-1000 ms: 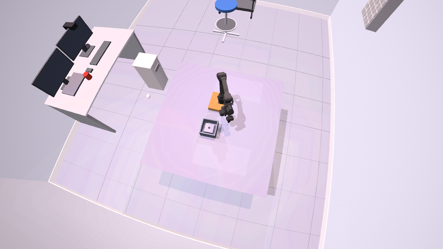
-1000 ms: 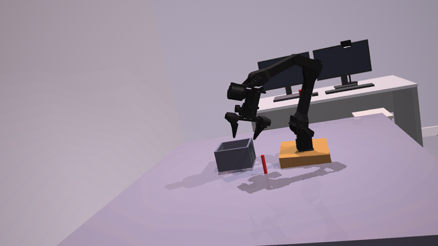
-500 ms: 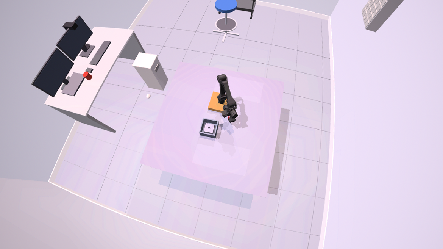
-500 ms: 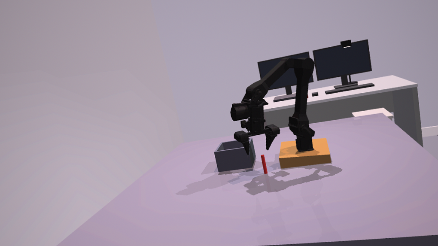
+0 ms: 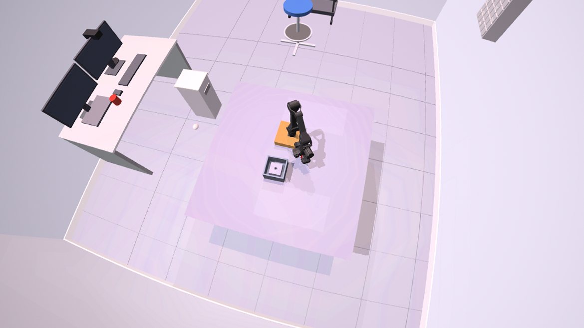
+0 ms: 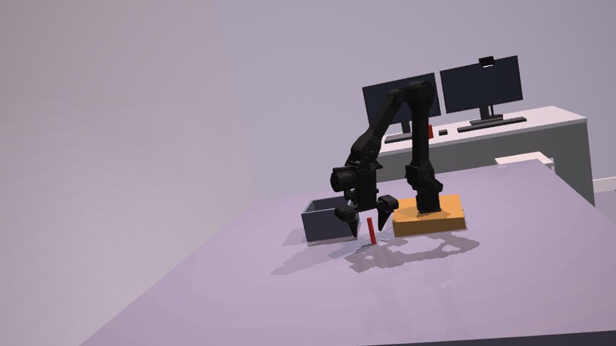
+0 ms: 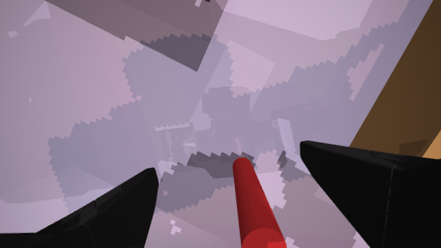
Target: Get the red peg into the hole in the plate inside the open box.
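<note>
The red peg lies 1 cm to the left of my gripper tip, 1 cm behind it and 1 cm above it. Round my gripper tip: dark box (17 cm to the right, 12 cm ahead); then pale plate (17 cm to the right, 12 cm ahead, 2 cm above).
</note>
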